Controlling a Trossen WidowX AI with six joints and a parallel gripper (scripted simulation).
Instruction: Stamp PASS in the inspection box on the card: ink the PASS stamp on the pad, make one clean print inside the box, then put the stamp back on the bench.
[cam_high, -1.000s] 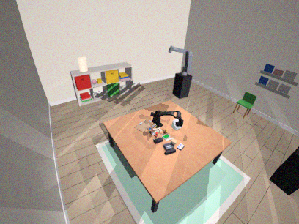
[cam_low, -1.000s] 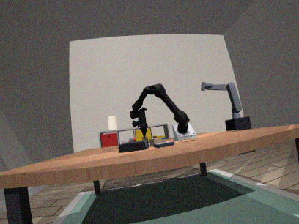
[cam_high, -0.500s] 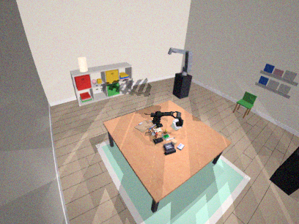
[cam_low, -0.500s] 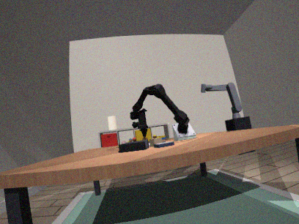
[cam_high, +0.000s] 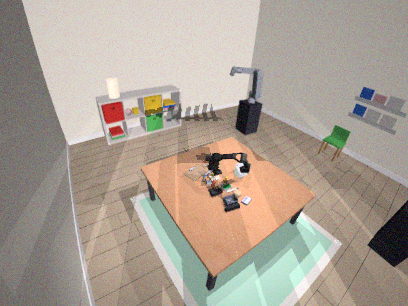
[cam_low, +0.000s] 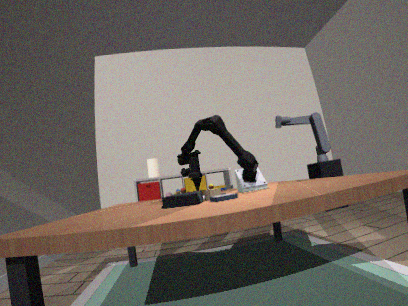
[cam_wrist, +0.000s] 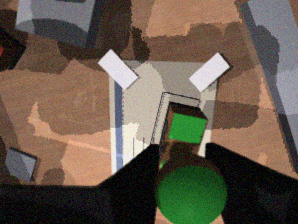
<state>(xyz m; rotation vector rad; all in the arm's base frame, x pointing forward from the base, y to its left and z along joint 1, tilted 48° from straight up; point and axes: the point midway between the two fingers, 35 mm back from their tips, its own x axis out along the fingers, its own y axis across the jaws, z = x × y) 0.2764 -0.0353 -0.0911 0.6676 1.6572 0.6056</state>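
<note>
Now: the pale card 40 mm below my gripper tip, 10 mm to the left of it and 10 mm behind it. Also, from my gripper tip: grey block 90 mm ahead, 50 mm to the left, 20 mm below; PASS stamp right at my gripper tip; grey strip 80 mm to the right, 40 mm below, 10 mm ahead.
</note>
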